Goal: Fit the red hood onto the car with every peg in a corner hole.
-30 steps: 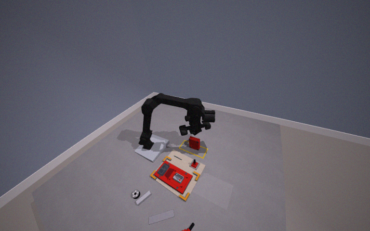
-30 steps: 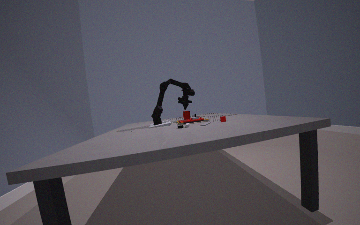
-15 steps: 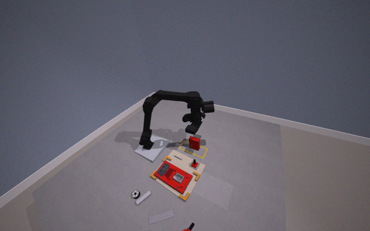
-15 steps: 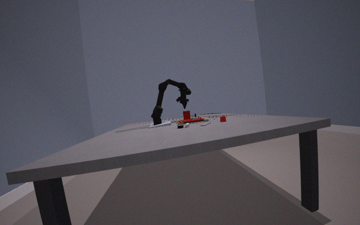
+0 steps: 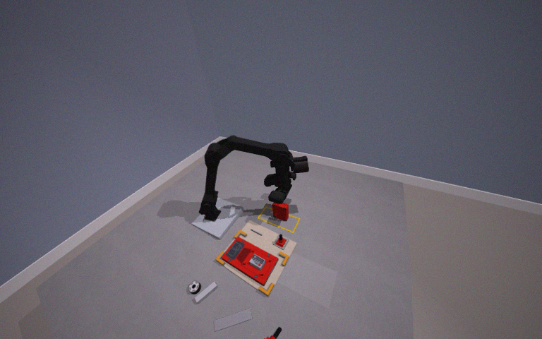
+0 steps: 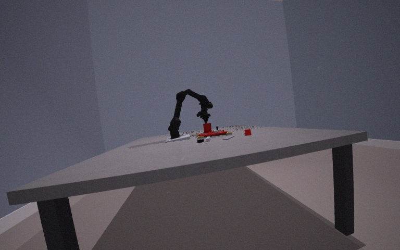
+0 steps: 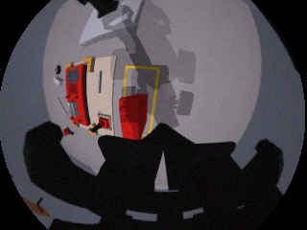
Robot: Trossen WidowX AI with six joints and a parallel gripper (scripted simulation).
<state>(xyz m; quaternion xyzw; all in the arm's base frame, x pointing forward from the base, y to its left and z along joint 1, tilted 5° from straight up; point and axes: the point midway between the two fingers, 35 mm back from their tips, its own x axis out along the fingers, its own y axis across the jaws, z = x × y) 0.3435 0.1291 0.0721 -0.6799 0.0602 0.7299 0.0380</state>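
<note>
Right now my gripper tip is 4 cm to the left of the red hood, 4 cm above it and 1 cm past it. From my gripper tip the other things lie so: wheel (43 cm to the right, 23 cm behind, 8 cm below); then grey engine block (28 cm to the right, 6 cm below, 3 cm behind).
</note>
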